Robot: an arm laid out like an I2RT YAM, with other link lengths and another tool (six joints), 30 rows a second.
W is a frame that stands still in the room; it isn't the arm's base.
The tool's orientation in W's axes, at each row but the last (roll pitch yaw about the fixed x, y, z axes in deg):
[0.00 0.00 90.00]
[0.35 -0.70 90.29]
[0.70 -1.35 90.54]
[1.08 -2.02 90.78]
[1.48 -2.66 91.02]
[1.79 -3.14 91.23]
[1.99 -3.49 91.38]
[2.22 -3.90 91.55]
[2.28 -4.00 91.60]
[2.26 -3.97 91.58]
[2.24 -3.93 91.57]
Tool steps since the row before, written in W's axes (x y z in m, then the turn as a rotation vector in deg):
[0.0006 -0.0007 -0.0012 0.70 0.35 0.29]
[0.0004 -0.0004 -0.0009 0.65 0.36 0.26]
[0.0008 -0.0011 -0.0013 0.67 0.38 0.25]
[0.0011 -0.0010 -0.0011 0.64 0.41 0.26]
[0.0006 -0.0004 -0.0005 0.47 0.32 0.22]
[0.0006 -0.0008 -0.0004 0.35 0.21 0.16]
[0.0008 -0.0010 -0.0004 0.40 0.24 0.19]
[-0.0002 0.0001 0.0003 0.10 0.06 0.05]
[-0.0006 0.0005 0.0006 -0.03 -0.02 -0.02]
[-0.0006 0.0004 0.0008 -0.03 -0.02 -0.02]
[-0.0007 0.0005 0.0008 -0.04 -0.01 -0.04]
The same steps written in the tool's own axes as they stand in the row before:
[-0.0007 -0.0006 -0.0012 0.35 -0.70 0.29]
[-0.0004 -0.0004 -0.0009 0.36 -0.65 0.26]
[-0.0011 -0.0008 -0.0013 0.38 -0.67 0.25]
[-0.0011 -0.0011 -0.0010 0.41 -0.64 0.26]
[-0.0004 -0.0006 -0.0005 0.32 -0.47 0.22]
[-0.0008 -0.0006 -0.0003 0.21 -0.35 0.16]
[-0.0010 -0.0008 -0.0003 0.24 -0.40 0.19]
[0.0001 0.0002 0.0003 0.06 -0.10 0.05]
[0.0006 0.0006 0.0005 -0.02 0.03 -0.02]
[0.0005 0.0006 0.0007 -0.02 0.03 -0.02]
[0.0006 0.0007 0.0007 -0.01 0.04 -0.04]

